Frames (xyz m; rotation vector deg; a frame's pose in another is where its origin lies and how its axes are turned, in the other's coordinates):
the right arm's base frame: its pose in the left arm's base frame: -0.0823 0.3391 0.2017 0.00 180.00 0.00
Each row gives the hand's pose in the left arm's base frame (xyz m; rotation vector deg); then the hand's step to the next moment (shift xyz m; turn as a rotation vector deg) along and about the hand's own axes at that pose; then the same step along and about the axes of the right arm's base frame.
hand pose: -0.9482 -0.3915 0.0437 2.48 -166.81 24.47
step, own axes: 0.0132 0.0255 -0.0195 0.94 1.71 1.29
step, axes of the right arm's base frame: 0.0107 0.0300 -0.0138 1.27 1.27 1.50
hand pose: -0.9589 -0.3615 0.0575 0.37 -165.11 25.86
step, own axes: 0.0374 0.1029 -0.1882 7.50 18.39 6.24
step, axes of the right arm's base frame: -0.0009 0.1561 -0.1518 9.39 15.86 9.67
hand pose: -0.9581 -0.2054 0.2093 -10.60 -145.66 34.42
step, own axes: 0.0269 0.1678 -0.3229 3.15 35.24 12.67
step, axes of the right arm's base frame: -0.1455 0.2791 -0.1846 8.75 27.40 24.19
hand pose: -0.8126 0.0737 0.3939 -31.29 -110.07 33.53
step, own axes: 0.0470 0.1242 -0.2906 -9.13 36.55 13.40
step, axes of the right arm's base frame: -0.2621 0.1711 -0.0640 4.53 20.86 33.81
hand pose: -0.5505 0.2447 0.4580 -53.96 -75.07 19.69
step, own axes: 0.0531 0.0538 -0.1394 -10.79 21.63 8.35
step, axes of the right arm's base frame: -0.1579 0.0149 0.0005 4.54 8.76 23.60
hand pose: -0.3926 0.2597 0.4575 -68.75 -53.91 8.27
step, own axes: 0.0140 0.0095 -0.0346 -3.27 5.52 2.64
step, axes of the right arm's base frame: -0.0360 -0.0136 0.0020 1.83 2.32 6.28
